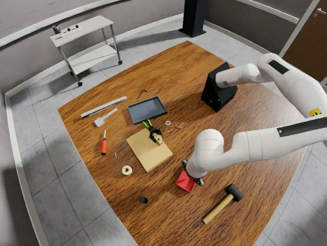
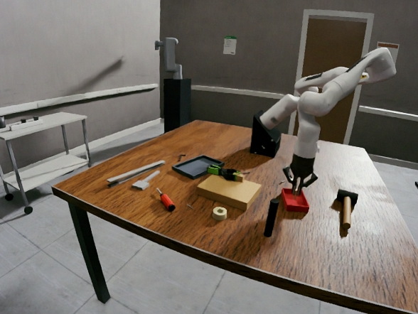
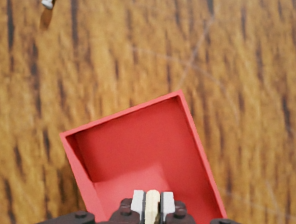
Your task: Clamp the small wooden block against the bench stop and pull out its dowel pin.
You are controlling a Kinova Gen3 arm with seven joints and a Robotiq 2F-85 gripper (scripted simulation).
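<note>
Right now my hand is 5 cm above the red bin. Also, from my hand: wooden block (23 cm to the right, 1 cm below); bench board (24 cm to the right, 5 cm ahead, 3 cm below); pale dowel pin (2 cm below).
</note>
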